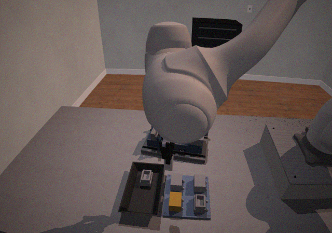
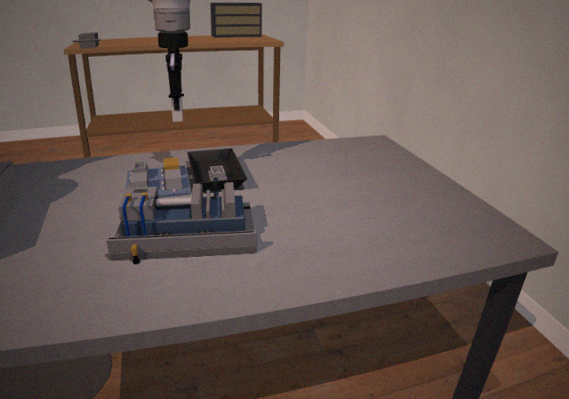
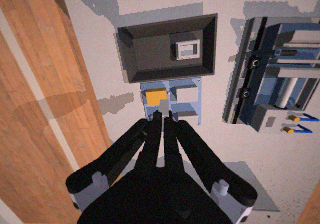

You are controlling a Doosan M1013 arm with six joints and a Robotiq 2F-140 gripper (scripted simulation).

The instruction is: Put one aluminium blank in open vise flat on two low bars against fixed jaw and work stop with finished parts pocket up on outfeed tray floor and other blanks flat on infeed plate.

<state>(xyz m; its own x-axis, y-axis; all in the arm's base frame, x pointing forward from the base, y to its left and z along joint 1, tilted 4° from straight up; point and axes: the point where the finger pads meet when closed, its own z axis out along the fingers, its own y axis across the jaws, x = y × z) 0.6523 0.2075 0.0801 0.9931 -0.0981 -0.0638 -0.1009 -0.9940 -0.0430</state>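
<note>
Now: the infeed plate 200 mm below my hand, 70 mm behind it and 20 mm to the right of it. Also, from my hand: blue vise (300 mm to the right, 170 mm below); brass blank (180 mm below, 30 mm to the left, 30 mm behind); aluminium blank (180 mm below, 60 mm to the right, 30 mm behind).
</note>
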